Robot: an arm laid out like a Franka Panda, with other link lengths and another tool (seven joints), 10 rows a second.
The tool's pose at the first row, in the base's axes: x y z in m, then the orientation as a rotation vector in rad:
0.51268 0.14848 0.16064 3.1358 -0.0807 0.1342
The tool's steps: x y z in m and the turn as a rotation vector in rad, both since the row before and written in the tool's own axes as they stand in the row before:
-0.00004 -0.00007 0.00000 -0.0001 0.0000 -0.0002
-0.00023 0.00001 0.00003 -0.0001 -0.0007 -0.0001
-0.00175 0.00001 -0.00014 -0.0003 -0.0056 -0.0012
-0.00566 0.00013 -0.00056 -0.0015 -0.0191 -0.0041
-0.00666 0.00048 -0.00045 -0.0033 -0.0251 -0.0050
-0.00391 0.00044 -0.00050 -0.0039 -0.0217 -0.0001
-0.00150 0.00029 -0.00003 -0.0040 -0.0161 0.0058
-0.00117 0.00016 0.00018 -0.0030 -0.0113 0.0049
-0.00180 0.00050 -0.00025 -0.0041 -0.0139 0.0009
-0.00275 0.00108 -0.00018 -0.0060 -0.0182 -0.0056
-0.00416 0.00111 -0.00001 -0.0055 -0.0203 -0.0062
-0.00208 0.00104 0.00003 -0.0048 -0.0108 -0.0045
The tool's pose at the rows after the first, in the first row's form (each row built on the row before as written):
0.51264 0.14855 0.16064 3.1357 -0.0804 0.1342
0.51241 0.14855 0.16059 3.1357 -0.0802 0.1331
0.51066 0.14863 0.16058 3.1359 -0.0783 0.1243
0.50497 0.14878 0.16069 3.1359 -0.0720 0.0942
0.49828 0.14861 0.16074 3.1341 -0.0643 0.0547
0.49434 0.14833 0.16111 3.1311 -0.0643 0.0205
0.49283 0.14810 0.16112 3.1273 -0.0735 -0.0048
0.49165 0.14799 0.16095 3.1243 -0.0812 -0.0225
0.48983 0.14759 0.16123 3.1203 -0.0826 -0.0443
0.48703 0.14666 0.16151 3.1145 -0.0739 -0.0729
0.48283 0.14575 0.16174 3.1089 -0.0643 -0.1047
0.48071 0.14480 0.16188 3.1040 -0.0572 -0.1216

